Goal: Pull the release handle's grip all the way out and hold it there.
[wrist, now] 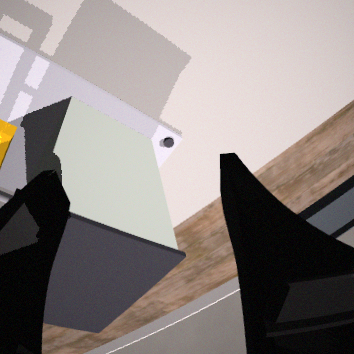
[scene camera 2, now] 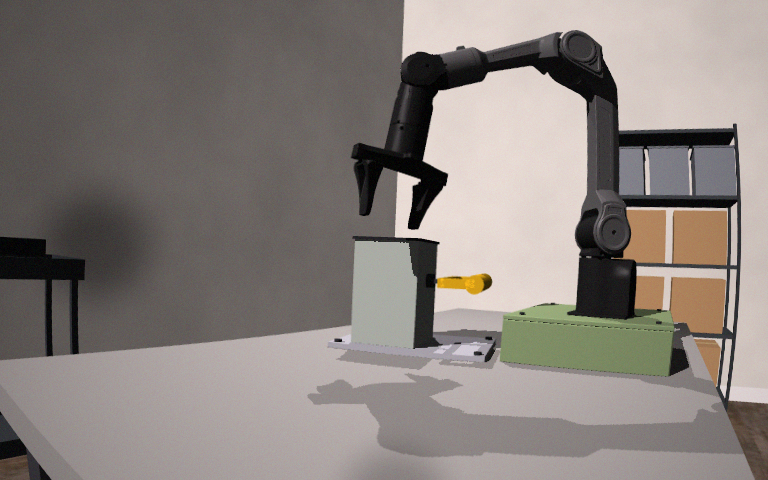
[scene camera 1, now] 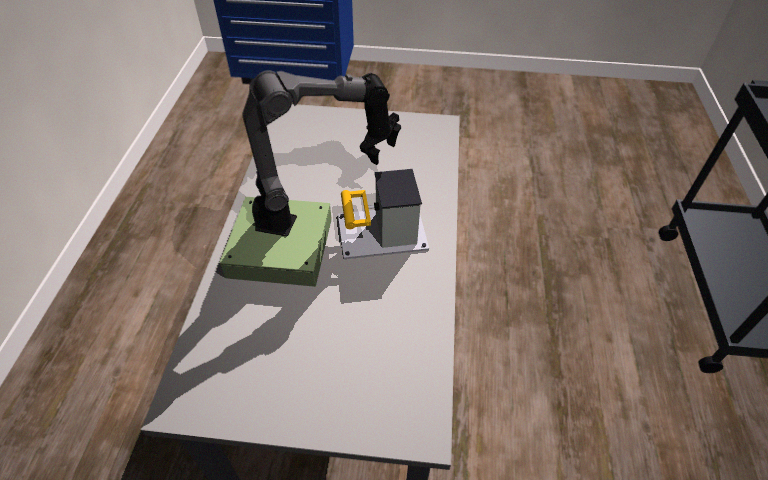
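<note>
The release handle's yellow grip (scene camera 1: 347, 209) (scene camera 2: 481, 282) (wrist: 6, 140) is a bar on a yellow frame, level at the side of the pale grey-green housing (scene camera 1: 399, 226) (scene camera 2: 382, 294) (wrist: 110, 180) that faces the robot base. The frame's inner end is close to a small black fitting on the housing; part of it shows at the left edge in the wrist view. The housing has a dark lid (scene camera 1: 398, 186) (wrist: 100, 270). My gripper (scene camera 1: 383, 152) (scene camera 2: 389, 220) (wrist: 137, 180) is open and empty, above the lid's height, apart from the handle and the housing.
The housing stands on a light bolted plate (scene camera 1: 385, 250) (wrist: 100, 100). The green base block (scene camera 1: 277, 249) (scene camera 2: 583, 345) under the arm is on the handle's side, with a narrow gap to the plate. A dark cart (scene camera 1: 705, 280) stands beyond the table (scene camera 1: 396, 367).
</note>
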